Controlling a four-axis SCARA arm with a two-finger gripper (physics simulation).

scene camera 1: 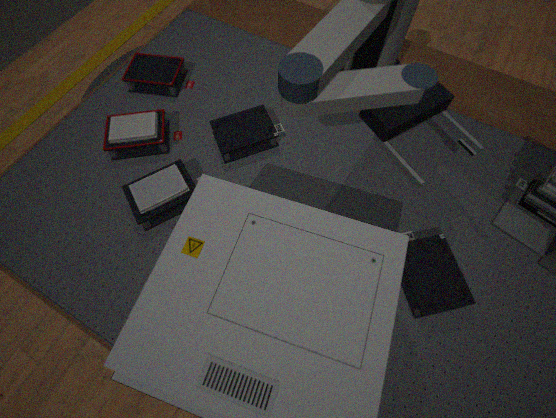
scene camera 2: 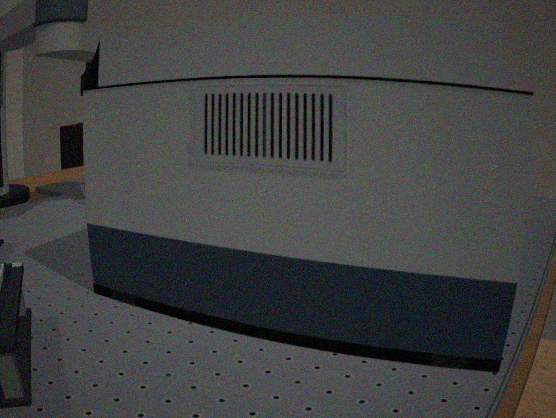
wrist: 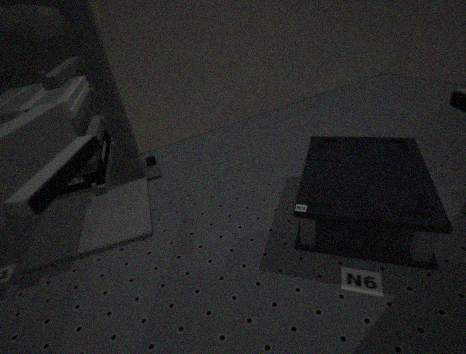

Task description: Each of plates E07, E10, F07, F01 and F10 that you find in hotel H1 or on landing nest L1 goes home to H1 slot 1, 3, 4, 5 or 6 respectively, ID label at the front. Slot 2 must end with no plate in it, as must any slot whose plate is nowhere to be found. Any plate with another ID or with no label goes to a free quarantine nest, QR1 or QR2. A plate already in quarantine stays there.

The pictures show: my gripper, a dark plate E07, a large white cabinet and an N6 label.
